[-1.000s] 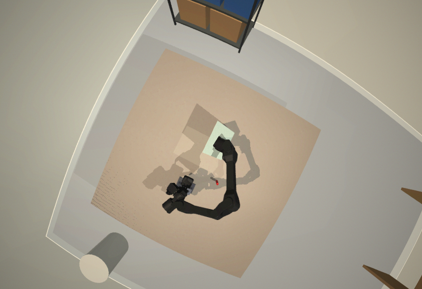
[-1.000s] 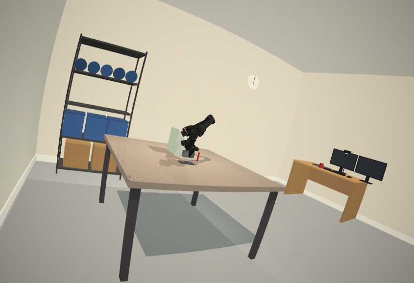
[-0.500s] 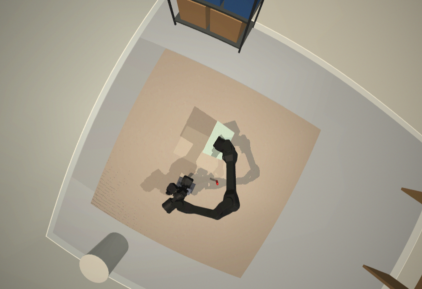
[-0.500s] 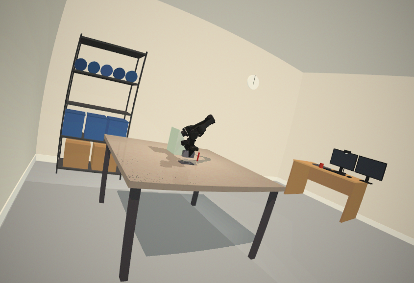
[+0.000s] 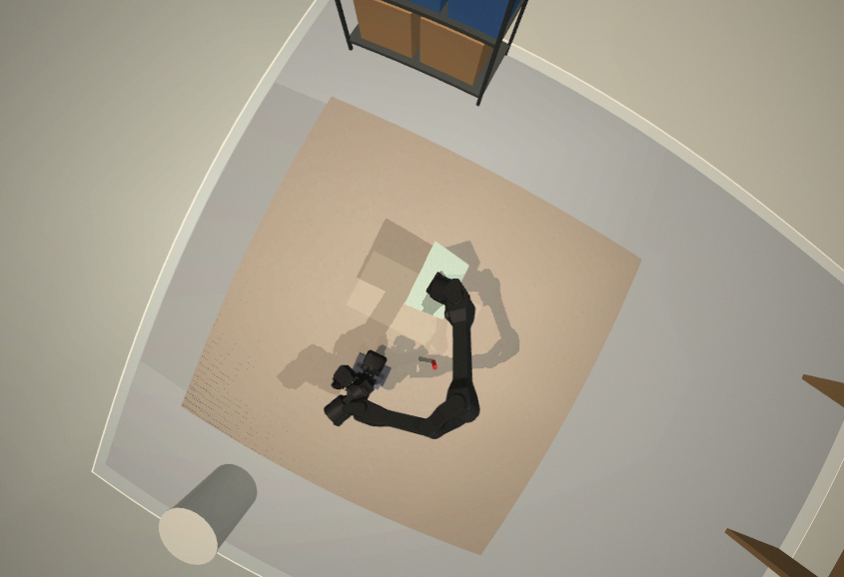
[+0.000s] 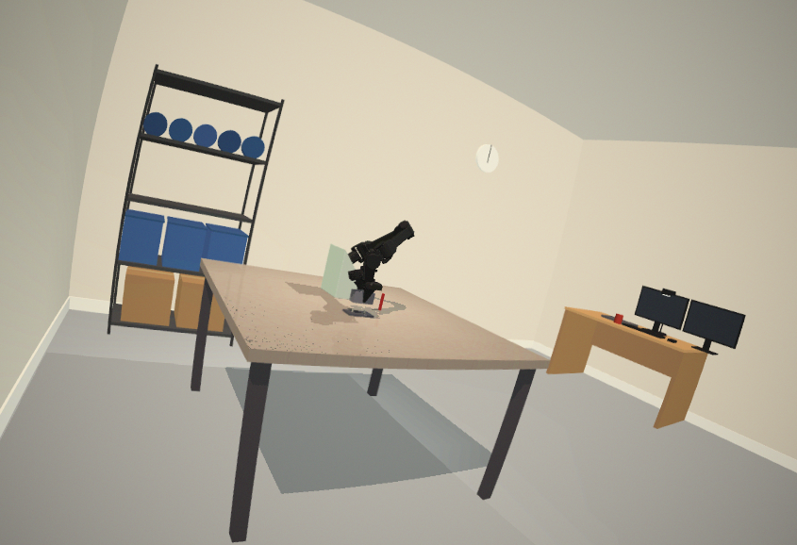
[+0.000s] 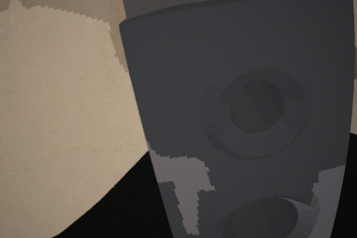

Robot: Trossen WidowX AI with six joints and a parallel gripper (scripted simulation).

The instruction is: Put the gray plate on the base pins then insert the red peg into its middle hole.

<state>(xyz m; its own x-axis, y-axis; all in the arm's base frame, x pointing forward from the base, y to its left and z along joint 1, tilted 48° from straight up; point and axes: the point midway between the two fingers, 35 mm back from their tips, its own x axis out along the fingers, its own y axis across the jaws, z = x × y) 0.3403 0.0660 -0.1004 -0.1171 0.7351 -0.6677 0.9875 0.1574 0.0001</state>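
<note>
The gray base lies 50 mm below my gripper tip. From my gripper tip the other things lie so: gray plate: 30 mm above; then red peg: 140 mm behind, 160 mm to the left, 20 mm below.
</note>
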